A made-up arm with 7 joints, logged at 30 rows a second.
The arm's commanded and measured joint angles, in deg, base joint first. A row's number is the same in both.
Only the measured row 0 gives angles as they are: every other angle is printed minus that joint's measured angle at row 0.
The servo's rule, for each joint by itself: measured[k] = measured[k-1] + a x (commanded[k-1-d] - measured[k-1]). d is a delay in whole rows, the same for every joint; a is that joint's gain. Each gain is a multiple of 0.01, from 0.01 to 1. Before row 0 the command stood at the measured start. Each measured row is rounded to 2 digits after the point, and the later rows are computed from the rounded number. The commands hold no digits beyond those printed.
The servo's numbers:
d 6
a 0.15 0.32 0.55 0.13 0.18 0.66 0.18
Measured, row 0: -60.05 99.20 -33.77 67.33 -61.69 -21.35 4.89
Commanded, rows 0 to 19: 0.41 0.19 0.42 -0.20 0.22 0.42 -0.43; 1.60 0.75 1.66 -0.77 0.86 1.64 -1.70; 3.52 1.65 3.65 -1.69 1.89 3.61 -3.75; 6.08 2.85 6.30 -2.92 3.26 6.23 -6.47; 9.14 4.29 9.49 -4.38 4.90 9.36 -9.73; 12.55 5.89 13.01 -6.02 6.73 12.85 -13.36; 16.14 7.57 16.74 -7.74 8.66 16.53 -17.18; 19.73 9.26 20.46 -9.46 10.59 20.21 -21.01; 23.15 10.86 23.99 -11.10 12.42 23.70 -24.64; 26.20 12.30 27.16 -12.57 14.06 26.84 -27.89; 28.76 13.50 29.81 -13.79 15.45 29.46 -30.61; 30.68 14.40 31.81 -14.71 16.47 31.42 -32.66; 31.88 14.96 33.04 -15.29 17.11 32.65 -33.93; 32.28 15.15 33.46 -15.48 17.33 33.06 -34.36; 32.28 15.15 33.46 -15.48 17.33 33.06 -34.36; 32.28 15.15 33.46 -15.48 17.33 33.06 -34.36; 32.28 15.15 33.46 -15.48 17.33 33.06 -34.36; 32.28 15.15 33.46 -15.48 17.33 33.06 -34.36; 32.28 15.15 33.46 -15.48 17.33 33.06 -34.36; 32.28 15.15 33.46 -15.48 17.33 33.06 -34.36
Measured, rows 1 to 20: 0.00 0.00 0.00 0.00 0.00 0.00 0.00; 0.00 0.00 0.00 0.00 0.00 0.00 0.00; 0.00 0.00 0.00 0.00 0.00 0.00 0.00; 0.00 0.00 0.00 0.00 0.00 0.00 0.00; 0.00 0.00 0.00 0.00 0.00 0.00 0.00; 0.00 0.00 0.00 0.00 0.00 0.00 0.00; 0.06 0.06 0.23 -0.03 0.04 0.28 -0.08; 0.29 0.28 1.02 -0.13 0.19 1.18 -0.37; 0.77 0.72 2.47 -0.33 0.50 2.78 -0.98; 1.57 1.40 4.58 -0.67 1.00 5.06 -1.97; 2.71 2.32 7.28 -1.15 1.70 7.90 -3.37; 4.19 3.46 10.43 -1.78 2.61 11.17 -5.17; 5.98 4.78 13.90 -2.55 3.70 14.71 -7.33; 8.04 6.21 17.51 -3.45 4.94 18.34 -9.79; 10.31 7.70 21.07 -4.44 6.29 21.88 -12.46; 12.69 9.17 24.42 -5.50 7.69 25.15 -15.24; 15.10 10.56 27.38 -6.58 9.09 27.99 -18.01; 17.44 11.79 29.82 -7.64 10.42 30.25 -20.65; 19.61 12.80 31.59 -8.63 11.62 31.83 -23.04; 21.51 13.55 32.62 -9.52 12.65 32.64 -25.08
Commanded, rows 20 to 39: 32.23 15.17 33.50 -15.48 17.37 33.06 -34.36; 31.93 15.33 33.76 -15.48 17.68 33.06 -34.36; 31.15 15.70 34.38 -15.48 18.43 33.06 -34.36; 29.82 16.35 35.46 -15.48 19.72 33.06 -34.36; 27.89 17.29 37.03 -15.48 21.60 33.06 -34.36; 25.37 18.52 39.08 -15.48 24.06 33.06 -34.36; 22.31 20.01 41.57 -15.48 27.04 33.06 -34.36; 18.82 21.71 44.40 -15.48 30.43 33.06 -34.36; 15.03 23.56 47.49 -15.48 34.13 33.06 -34.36; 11.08 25.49 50.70 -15.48 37.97 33.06 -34.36; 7.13 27.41 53.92 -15.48 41.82 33.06 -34.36; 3.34 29.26 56.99 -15.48 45.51 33.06 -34.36; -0.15 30.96 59.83 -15.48 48.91 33.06 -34.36; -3.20 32.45 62.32 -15.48 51.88 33.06 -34.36; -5.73 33.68 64.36 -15.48 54.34 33.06 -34.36; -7.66 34.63 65.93 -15.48 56.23 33.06 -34.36; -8.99 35.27 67.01 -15.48 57.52 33.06 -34.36; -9.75 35.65 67.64 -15.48 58.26 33.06 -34.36; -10.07 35.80 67.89 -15.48 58.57 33.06 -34.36; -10.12 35.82 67.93 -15.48 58.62 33.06 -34.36
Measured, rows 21 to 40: 23.13 14.06 33.08 -10.29 13.49 32.92 -26.75; 24.50 14.41 33.29 -10.96 14.18 33.01 -28.12; 25.67 14.65 33.38 -11.55 14.75 33.04 -29.24; 26.66 14.81 33.42 -12.06 15.21 33.05 -30.16; 27.50 14.92 33.44 -12.50 15.59 33.06 -30.92; 28.22 14.99 33.45 -12.89 15.90 33.06 -31.54; 28.82 15.05 33.48 -13.23 16.16 33.06 -32.05; 29.29 15.14 33.63 -13.52 16.43 33.06 -32.47; 29.57 15.32 34.04 -13.77 16.79 33.06 -32.81; 29.61 15.65 34.82 -13.99 17.32 33.06 -33.09; 29.35 16.17 36.04 -14.18 18.09 33.06 -33.32; 28.75 16.92 37.71 -14.35 19.16 33.06 -33.51; 27.78 17.91 39.83 -14.50 20.58 33.06 -33.66; 26.44 19.13 42.34 -14.63 22.35 33.06 -33.79; 24.73 20.55 45.17 -14.74 24.47 33.06 -33.89; 22.68 22.13 48.21 -14.84 26.90 33.06 -33.97; 20.35 23.82 51.35 -14.92 29.59 33.06 -34.04; 17.80 25.56 54.45 -14.99 32.46 33.06 -34.10; 15.11 27.29 57.41 -15.05 35.42 33.06 -34.15; 12.36 28.94 60.11 -15.11 38.38 33.06 -34.19
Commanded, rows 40 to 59: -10.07 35.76 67.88 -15.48 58.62 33.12 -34.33; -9.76 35.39 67.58 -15.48 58.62 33.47 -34.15; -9.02 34.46 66.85 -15.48 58.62 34.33 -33.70; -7.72 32.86 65.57 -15.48 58.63 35.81 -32.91; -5.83 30.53 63.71 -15.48 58.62 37.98 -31.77; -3.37 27.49 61.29 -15.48 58.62 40.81 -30.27; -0.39 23.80 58.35 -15.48 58.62 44.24 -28.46; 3.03 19.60 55.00 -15.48 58.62 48.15 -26.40; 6.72 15.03 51.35 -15.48 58.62 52.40 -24.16; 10.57 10.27 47.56 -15.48 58.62 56.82 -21.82; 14.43 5.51 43.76 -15.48 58.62 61.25 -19.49; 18.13 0.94 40.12 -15.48 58.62 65.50 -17.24; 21.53 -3.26 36.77 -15.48 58.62 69.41 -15.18; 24.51 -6.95 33.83 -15.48 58.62 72.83 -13.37; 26.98 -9.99 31.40 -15.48 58.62 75.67 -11.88; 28.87 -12.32 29.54 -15.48 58.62 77.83 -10.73; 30.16 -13.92 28.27 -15.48 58.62 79.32 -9.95; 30.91 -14.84 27.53 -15.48 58.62 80.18 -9.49; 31.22 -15.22 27.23 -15.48 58.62 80.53 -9.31; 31.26 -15.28 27.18 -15.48 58.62 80.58 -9.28
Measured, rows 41 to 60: 9.65 30.46 62.45 -15.16 41.25 33.06 -34.22; 7.05 31.79 64.36 -15.20 43.95 33.06 -34.25; 4.64 32.90 65.82 -15.24 46.39 33.06 -34.27; 2.48 33.78 66.82 -15.27 48.53 33.06 -34.29; 0.60 34.43 67.41 -15.30 50.34 33.06 -34.30; -1.01 34.87 67.70 -15.32 51.83 33.06 -34.31; -2.37 35.15 67.80 -15.34 53.05 33.10 -34.31; -3.48 35.23 67.68 -15.36 54.05 33.34 -34.28; -4.31 34.98 67.22 -15.38 54.87 33.99 -34.18; -4.82 34.30 66.31 -15.39 55.55 35.19 -33.95; -4.97 33.09 64.88 -15.40 56.10 37.03 -33.56; -4.73 31.30 62.91 -15.41 56.55 39.52 -32.97; -4.08 28.90 60.40 -15.42 56.92 42.64 -32.16; -3.01 25.92 57.43 -15.43 57.23 46.28 -31.12; -1.55 22.44 54.09 -15.44 57.48 50.32 -29.87; 0.27 18.55 50.50 -15.45 57.69 54.61 -28.42; 2.39 14.38 46.79 -15.45 57.86 58.99 -26.81; 4.75 10.08 43.12 -15.45 58.00 63.29 -25.09; 7.27 5.81 39.63 -15.45 58.11 67.33 -23.31; 9.86 1.73 36.44 -15.45 58.20 70.96 -21.52
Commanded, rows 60 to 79: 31.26 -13.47 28.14 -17.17 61.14 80.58 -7.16; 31.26 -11.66 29.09 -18.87 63.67 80.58 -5.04; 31.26 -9.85 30.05 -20.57 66.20 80.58 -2.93; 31.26 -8.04 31.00 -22.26 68.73 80.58 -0.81; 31.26 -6.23 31.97 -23.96 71.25 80.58 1.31; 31.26 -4.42 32.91 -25.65 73.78 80.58 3.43; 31.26 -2.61 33.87 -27.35 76.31 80.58 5.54; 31.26 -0.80 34.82 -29.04 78.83 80.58 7.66; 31.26 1.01 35.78 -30.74 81.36 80.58 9.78; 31.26 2.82 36.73 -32.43 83.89 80.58 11.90; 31.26 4.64 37.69 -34.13 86.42 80.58 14.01; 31.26 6.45 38.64 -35.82 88.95 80.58 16.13; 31.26 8.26 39.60 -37.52 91.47 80.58 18.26; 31.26 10.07 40.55 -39.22 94.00 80.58 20.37; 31.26 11.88 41.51 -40.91 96.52 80.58 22.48; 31.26 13.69 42.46 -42.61 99.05 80.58 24.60; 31.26 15.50 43.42 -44.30 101.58 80.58 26.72; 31.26 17.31 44.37 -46.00 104.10 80.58 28.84; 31.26 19.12 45.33 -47.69 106.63 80.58 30.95; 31.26 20.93 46.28 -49.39 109.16 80.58 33.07
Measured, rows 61 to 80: 12.43 -2.02 33.67 -15.45 58.28 74.07 -19.78; 14.90 -5.32 31.40 -15.45 58.34 76.55 -18.15; 17.19 -8.07 29.68 -15.45 58.39 78.38 -16.67; 19.25 -10.24 28.50 -15.45 58.43 79.57 -15.38; 21.05 -11.83 27.80 -15.45 58.46 80.20 -14.29; 22.58 -12.93 27.46 -15.45 58.49 80.45 -13.39; 23.88 -13.10 27.83 -15.67 58.97 80.54 -12.27; 24.99 -12.64 28.52 -16.09 59.82 80.57 -10.97; 25.93 -11.75 29.36 -16.67 60.97 80.58 -9.52; 26.73 -10.56 30.26 -17.40 62.37 80.58 -7.95; 27.41 -9.17 31.20 -18.25 63.97 80.58 -6.28; 27.99 -7.65 32.14 -19.21 65.74 80.58 -4.53; 28.48 -6.04 33.09 -20.27 67.64 80.58 -2.72; 28.90 -4.36 34.04 -21.41 69.65 80.58 -0.85; 29.25 -2.64 35.00 -22.62 71.76 80.58 1.06; 29.55 -0.89 35.95 -23.90 73.94 80.58 3.01; 29.81 0.88 36.91 -25.23 76.19 80.58 4.99; 30.03 2.66 37.86 -26.61 78.49 80.58 7.00; 30.21 4.45 38.82 -28.03 80.83 80.58 9.03; 30.37 6.25 39.77 -29.48 83.20 80.58 11.07
